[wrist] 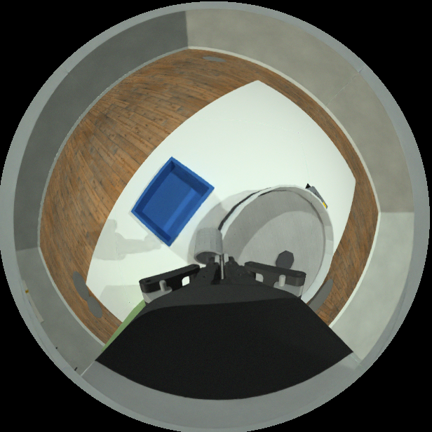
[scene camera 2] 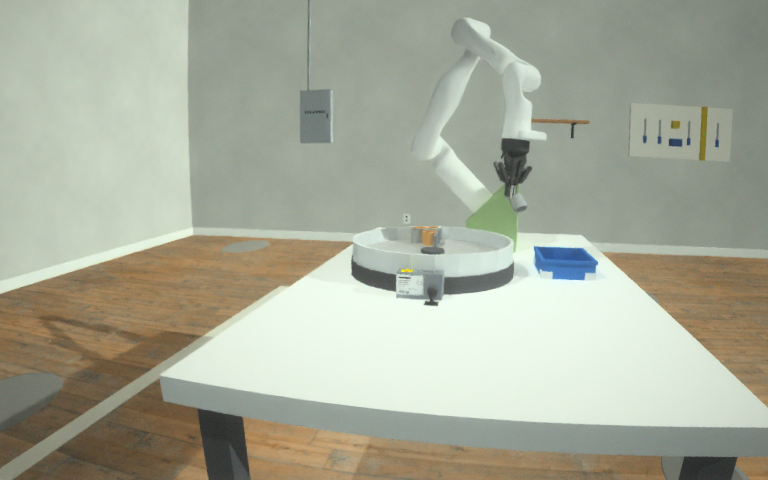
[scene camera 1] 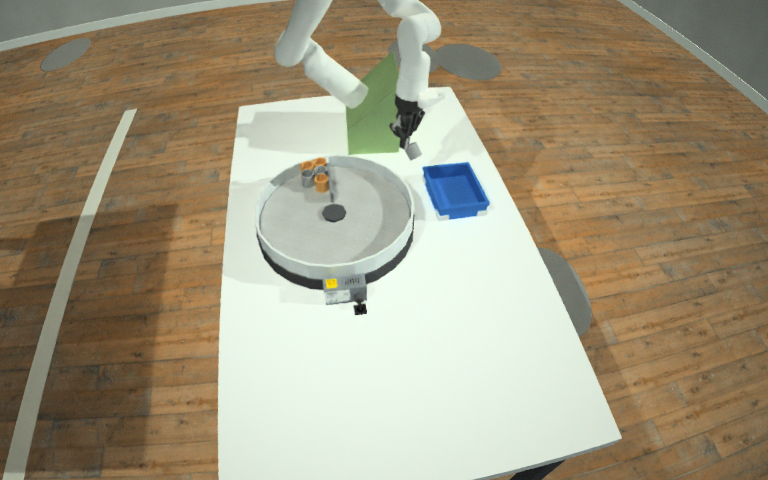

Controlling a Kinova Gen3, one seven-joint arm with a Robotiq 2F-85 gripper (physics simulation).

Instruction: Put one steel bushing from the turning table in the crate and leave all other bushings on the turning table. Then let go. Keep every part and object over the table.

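Frame: origin at the arm's base, x ahead, y left, z up, level; centimetres.
Seen in the pictures: gripper, between the fingertips: (scene camera 2: pixel 509 198) (scene camera 1: pixel 404 147); arm's base, origin of its link: (scene camera 2: pixel 483 204) (scene camera 1: pixel 358 97).
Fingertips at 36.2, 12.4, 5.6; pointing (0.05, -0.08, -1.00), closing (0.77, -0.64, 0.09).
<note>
Offsets run from my fingertips to a thing's top centre, as dx, dy, dz. "spot": to the spot under its first point.
My gripper (scene camera 1: pixel 405 143) (scene camera 2: pixel 510 192) (wrist: pixel 221 260) points down and is shut on a grey steel bushing {-0.1, +2.4, +1.6} (scene camera 1: pixel 414 151) (scene camera 2: pixel 518 203) (wrist: pixel 208 243), which hangs tilted at the fingertips. It is high above the table, between the turning table (scene camera 1: pixel 300 263) (scene camera 2: pixel 385 266) (wrist: pixel 300 225) and the blue crate {-1.8, +15.5, -14.4} (scene camera 1: pixel 463 210) (scene camera 2: pixel 566 270) (wrist: pixel 190 177), behind the crate's near side in scene camera 1. The crate's floor shows no bushing. On the turning table, at its back left, two steel bushings {-2.7, -26.6, -10.3} (scene camera 1: pixel 307 178) and three orange bushings {-0.4, -22.5, -10.3} (scene camera 1: pixel 321 182) (scene camera 2: pixel 428 236) stand close together. My gripper's body hides them in the wrist view.
A thin upright divider {spot: -2.4, -19.7, -14.1} (scene camera 1: pixel 332 183) stands beside the bushings on the turning table. A green slanted panel (scene camera 1: pixel 370 124) (scene camera 2: pixel 501 217) stands at the back by the arm's base. A control box {spot: +34.9, -15.2, -13.7} (scene camera 1: pixel 345 288) (scene camera 2: pixel 419 284) sits at the turning table's front. A raised wall rings the turning table.
</note>
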